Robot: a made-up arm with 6 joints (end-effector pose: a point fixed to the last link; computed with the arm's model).
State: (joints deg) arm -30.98 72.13 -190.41 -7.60 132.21 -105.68
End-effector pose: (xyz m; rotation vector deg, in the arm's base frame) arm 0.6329 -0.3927 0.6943 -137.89 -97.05 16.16
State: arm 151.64 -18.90 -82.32 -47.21 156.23 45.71
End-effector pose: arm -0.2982 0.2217 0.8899 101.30 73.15 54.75
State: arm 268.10 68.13 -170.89 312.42 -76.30 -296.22
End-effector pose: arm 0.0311 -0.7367 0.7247 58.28 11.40 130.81
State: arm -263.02 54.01 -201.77 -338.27 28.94 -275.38
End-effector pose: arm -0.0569 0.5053 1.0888 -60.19 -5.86 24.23
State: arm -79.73 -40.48 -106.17 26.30 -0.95 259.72
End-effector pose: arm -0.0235 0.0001 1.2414 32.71 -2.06 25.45
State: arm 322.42 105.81 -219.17 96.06 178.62 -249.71
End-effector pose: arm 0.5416 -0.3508 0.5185 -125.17 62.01 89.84
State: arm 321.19 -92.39 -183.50 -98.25 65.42 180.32
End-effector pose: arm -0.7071 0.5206 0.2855 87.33 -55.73 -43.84
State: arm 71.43 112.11 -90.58 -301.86 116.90 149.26
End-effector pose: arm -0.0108 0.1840 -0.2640 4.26 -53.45 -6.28
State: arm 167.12 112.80 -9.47 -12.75 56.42 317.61
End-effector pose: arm 0.2644 -0.0546 0.2616 -17.28 17.28 -59.57
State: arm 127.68 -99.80 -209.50 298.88 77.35 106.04
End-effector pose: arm 0.4711 -0.5351 0.0041 36.31 72.83 59.43
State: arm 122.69 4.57 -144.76 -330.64 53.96 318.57
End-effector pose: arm -0.2138 0.3127 1.2221 -8.77 -92.66 -44.51
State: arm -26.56 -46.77 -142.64 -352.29 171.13 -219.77
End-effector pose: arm -0.2826 0.1503 1.0907 -29.94 161.38 -14.46
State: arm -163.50 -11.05 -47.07 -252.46 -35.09 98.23
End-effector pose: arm -0.4688 -0.0602 0.5585 -146.58 35.66 76.14
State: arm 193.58 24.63 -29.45 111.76 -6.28 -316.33
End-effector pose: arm -0.3345 -0.0256 0.1616 -164.51 -56.49 2.91
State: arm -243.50 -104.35 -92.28 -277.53 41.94 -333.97
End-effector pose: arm 0.2664 -0.5465 0.8871 13.48 -41.09 36.88
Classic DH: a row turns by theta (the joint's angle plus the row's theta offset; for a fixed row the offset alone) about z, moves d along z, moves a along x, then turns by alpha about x. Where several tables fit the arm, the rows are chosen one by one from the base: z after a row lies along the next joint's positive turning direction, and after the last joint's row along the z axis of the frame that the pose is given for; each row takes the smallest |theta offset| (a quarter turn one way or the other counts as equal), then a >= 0, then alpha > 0; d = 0 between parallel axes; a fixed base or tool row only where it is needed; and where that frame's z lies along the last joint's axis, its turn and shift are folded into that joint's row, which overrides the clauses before.
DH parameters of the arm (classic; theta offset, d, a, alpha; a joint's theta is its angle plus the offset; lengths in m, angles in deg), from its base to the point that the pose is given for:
joint 1: 0 0.405 0 -90
joint 2: -79.34 0 0.346 0
joint 3: 79.34 0 0.108 -90
joint 4: 0 0.476 0 90
joint 5: 0 0 0.051 -90
joint 6: 0 0.065 0 0

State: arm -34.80 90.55 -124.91 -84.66 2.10 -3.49
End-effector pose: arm 0.6342 -0.3818 -0.0469 132.48 65.63 19.33
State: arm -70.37 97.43 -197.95 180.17 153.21 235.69
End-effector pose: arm 0.2447 -0.6868 0.5578 -46.21 90.31 134.16
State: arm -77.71 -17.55 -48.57 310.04 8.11 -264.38
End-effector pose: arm 0.1402 -0.4951 0.6499 61.79 -124.74 76.58
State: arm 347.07 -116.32 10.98 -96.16 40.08 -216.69
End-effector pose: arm 0.1717 -0.0423 0.5638 -58.73 89.28 -140.71
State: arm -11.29 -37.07 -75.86 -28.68 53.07 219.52
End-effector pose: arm 0.3150 -0.0733 1.0137 45.57 105.57 -16.49
